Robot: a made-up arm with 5 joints. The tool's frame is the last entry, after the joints.
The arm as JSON. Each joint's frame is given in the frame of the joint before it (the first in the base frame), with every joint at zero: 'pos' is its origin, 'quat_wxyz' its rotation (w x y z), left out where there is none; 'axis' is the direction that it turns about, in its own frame. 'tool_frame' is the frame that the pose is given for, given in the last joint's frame.
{
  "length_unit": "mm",
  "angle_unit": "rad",
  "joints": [
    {
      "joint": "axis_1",
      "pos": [
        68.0,
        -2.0,
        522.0
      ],
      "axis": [
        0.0,
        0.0,
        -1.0
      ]
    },
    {
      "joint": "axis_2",
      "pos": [
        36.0,
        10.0,
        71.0
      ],
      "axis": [
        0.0,
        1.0,
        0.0
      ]
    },
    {
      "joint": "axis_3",
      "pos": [
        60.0,
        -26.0,
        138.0
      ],
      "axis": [
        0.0,
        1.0,
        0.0
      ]
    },
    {
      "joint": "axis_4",
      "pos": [
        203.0,
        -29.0,
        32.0
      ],
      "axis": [
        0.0,
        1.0,
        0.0
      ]
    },
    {
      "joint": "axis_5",
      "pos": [
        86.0,
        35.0,
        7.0
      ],
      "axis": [
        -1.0,
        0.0,
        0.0
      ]
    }
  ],
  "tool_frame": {
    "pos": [
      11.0,
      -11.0,
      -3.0
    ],
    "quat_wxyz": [
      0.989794,
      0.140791,
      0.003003,
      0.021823
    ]
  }
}
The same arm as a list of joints. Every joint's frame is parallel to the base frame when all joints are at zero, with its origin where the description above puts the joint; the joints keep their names.
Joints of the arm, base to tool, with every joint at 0 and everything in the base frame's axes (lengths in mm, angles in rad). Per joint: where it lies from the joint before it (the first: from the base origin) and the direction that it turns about. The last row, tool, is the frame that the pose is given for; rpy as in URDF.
axis_1: offset 68 -2 522 axis 0 0 -1
axis_2: offset 36 10 71 axis 0 1 0
axis_3: offset 60 -26 138 axis 0 1 0
axis_4: offset 203 -29 32 axis 0 1 0
axis_5: offset 86 35 7 axis -1 0 0
tool: offset 11 -11 -3 rpy 0.2826 -0.0002 0.0441

